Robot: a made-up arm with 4 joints.
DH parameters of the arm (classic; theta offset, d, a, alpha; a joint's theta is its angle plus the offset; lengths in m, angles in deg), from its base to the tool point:
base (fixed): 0 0.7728 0.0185 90
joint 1: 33.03 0 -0.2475 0
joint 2: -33.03 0.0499 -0.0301 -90
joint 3: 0 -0.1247 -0.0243 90
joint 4: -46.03 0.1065 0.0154 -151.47
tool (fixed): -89.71 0.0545 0 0
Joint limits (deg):
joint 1: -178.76..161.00
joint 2: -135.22..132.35
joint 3: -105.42..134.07
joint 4: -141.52..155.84
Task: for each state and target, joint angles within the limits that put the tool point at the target. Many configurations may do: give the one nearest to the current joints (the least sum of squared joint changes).
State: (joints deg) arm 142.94 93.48 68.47 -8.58
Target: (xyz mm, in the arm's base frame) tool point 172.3 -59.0 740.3
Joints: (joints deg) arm 111.34 78.28 76.04 -0.61
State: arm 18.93 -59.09 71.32 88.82
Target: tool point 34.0 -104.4 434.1
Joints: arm 53.70 -41.46 65.53 93.76
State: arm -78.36 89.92 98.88 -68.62
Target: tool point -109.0 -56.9 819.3
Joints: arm -86.11 83.27 90.91 -70.59
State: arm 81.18 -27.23 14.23 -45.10
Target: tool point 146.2 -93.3 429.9
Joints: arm 64.40 -23.90 38.80 -35.87
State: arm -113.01 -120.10 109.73 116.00
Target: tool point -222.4 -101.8 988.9
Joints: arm -60.19 -120.88 83.00 120.08
